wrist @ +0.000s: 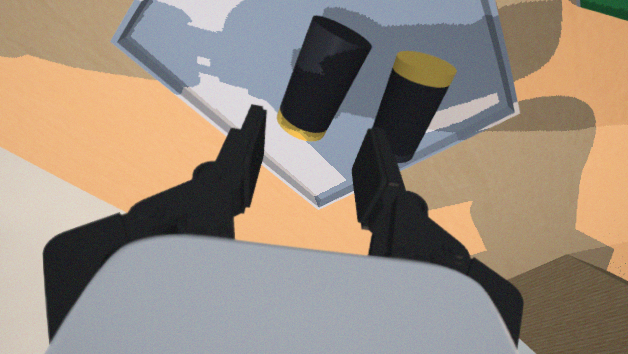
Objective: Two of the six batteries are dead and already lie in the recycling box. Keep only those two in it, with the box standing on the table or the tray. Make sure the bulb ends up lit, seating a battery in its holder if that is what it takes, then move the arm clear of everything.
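Frame: origin at the arm's base, x ahead, y left, z up, level; millimetres.
Seen in the pictures: gripper, fingertip midpoint: (313, 139).
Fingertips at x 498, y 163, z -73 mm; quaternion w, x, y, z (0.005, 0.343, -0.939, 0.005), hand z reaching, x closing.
Note:
Pixels of each thing's middle, then the offset from my fingertips to it. "spot": a spot on its surface instead. Level surfaces: height alone.
- shallow grey-blue tray at a spot on its surface: (210, 112) spot: dx +37, dy +67, dz -52 mm
- second black battery at the middle of its body: (406, 110) dx -40, dy -44, dz -38 mm
- green thing at a spot on its surface: (607, 6) spot: dx -47, dy -154, dz -37 mm
- orange wooden table top at its surface level: dz -58 mm
A black battery (324, 80) with a yellow band at its lower end stands or leans in the shallow grey-blue tray (210, 112), just ahead of the fingers. A second black battery (412, 110) with a yellow upper end is to its right in the tray, partly behind the right finger. My gripper (313, 139) is partly open, with nothing between its fingers; its fingertips reach over the tray's near corner. The green thing (607, 6) at the top right corner is cut off by the view; its contents do not show. The bulb and the battery holder do not show.
The tray's raised rim runs below the fingertips and around the batteries. A brown wood-grained block (575, 295) is at the lower right, beside the gripper's right linkage. The orange wooden table top (95, 130) surrounds the tray, and its edge shows at the left.

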